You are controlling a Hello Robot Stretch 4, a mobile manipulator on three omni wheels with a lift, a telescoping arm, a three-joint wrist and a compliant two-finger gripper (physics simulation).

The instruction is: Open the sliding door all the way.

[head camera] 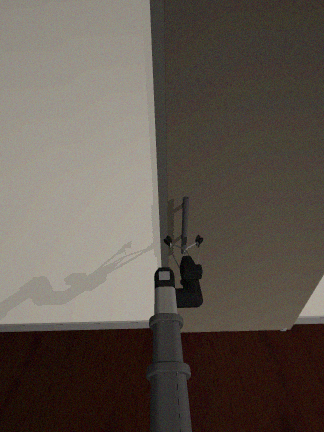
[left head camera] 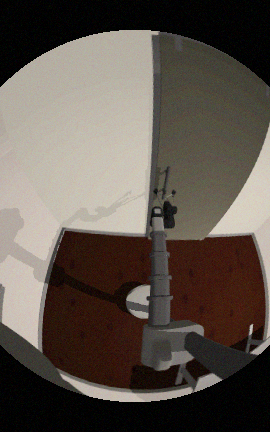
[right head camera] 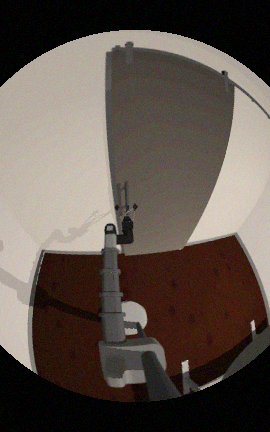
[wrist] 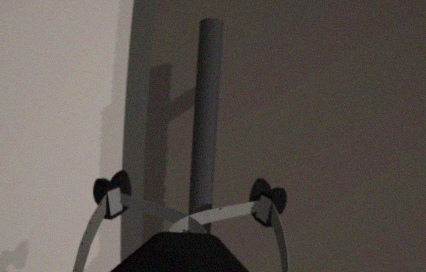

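Where they show: gripper, between the fingertips: [head camera: 183, 236] [left head camera: 164, 189] [right head camera: 125, 204] [wrist: 191, 190]; robot's base, origin of its link: [left head camera: 143, 300] [right head camera: 127, 316].
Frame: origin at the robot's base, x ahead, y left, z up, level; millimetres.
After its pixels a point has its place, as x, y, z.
The sliding door [head camera: 240, 150] {867, -316, 1326} [left head camera: 210, 125] {866, -365, 1495} [right head camera: 170, 140] {866, -406, 1442} [wrist: 325, 125] {868, -268, 1055} is a tall grey-brown panel hanging in front of a pale wall. Its upright grey bar handle [head camera: 185, 215] {801, -102, 1078} [left head camera: 168, 175] {799, -111, 1092} [right head camera: 126, 189] {801, -104, 1099} [wrist: 207, 100] {800, -102, 1070} stands off the panel near its left edge. My gripper [head camera: 183, 240] {776, -91, 982} [left head camera: 164, 192] {776, -91, 982} [right head camera: 126, 207] {776, -91, 982} [wrist: 191, 190] {776, -91, 982} is open at the handle's lower part. In the wrist view the bar runs between the two fingertips, nearer the right one, with gaps on both sides. The bar's lower end is hidden behind the gripper body, and how deep the tips reach around it is unclear.
The pale wall [head camera: 75, 125] {933, 322, 1428} [right head camera: 60, 150] {933, 367, 1421} lies left of the door, with my arm's shadow on it. A rail [right head camera: 252, 100] runs along the door's top and on to the right. A dark red floor [head camera: 90, 375] {628, 505, -28} [left head camera: 90, 320] {-378, 643, -27} lies under my extended arm [head camera: 166, 345] {289, 1, 1094}.
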